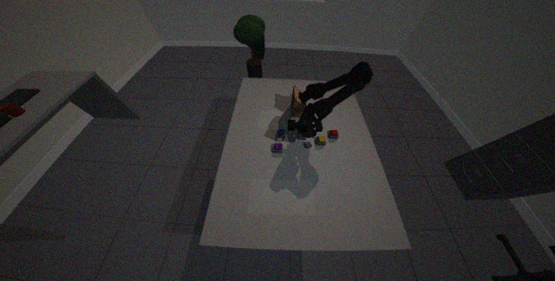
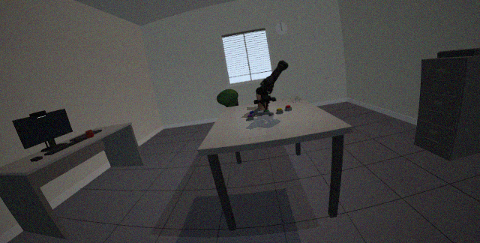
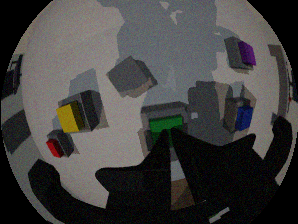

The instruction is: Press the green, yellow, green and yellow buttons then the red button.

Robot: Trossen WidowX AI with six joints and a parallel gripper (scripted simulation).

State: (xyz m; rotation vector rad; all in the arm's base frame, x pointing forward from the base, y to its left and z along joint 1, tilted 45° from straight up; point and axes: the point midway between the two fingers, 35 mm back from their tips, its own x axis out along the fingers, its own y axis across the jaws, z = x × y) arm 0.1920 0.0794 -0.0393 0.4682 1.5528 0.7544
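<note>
Now: the green button 1 cm below my gripper tip. Also, from my gripper tip: grey block 6 cm ahead, 4 cm to the left, 2 cm below; then blue button 1 cm ahead, 12 cm to the right; then yellow button 2 cm ahead, 12 cm to the left.
</note>
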